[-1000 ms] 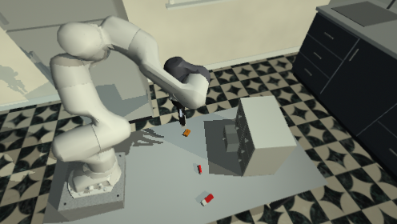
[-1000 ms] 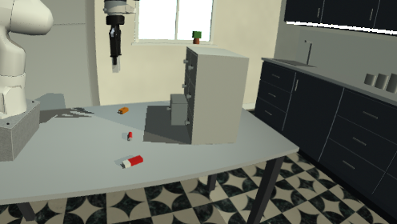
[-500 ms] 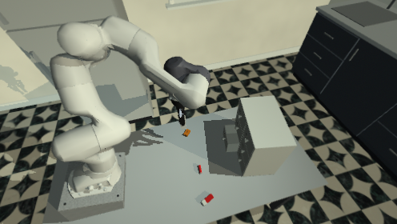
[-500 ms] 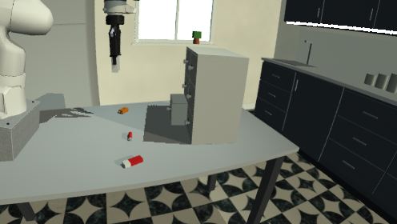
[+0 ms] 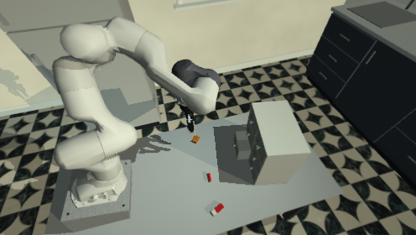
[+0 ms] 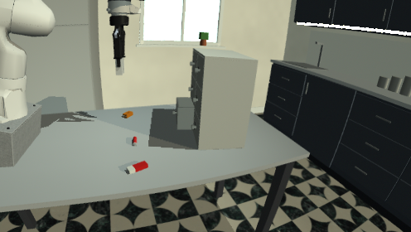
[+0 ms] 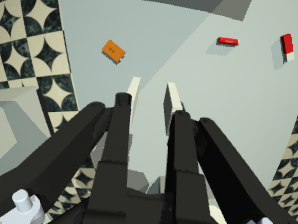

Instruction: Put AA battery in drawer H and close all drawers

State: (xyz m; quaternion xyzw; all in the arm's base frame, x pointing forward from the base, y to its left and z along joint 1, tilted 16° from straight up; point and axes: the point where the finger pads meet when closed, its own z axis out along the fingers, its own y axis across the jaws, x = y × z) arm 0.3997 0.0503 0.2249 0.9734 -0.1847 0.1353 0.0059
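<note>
The AA battery is 10 mm ahead of my hand, 180 mm to the right of it and 250 mm below it. The rest, counted from my hand: drawer marked H (300 mm ahead, 120 mm to the right, 230 mm below); then red-and-white block (40 mm behind, 340 mm to the right, 260 mm below); then orange piece (30 mm ahead, 80 mm to the left, 250 mm below).
</note>
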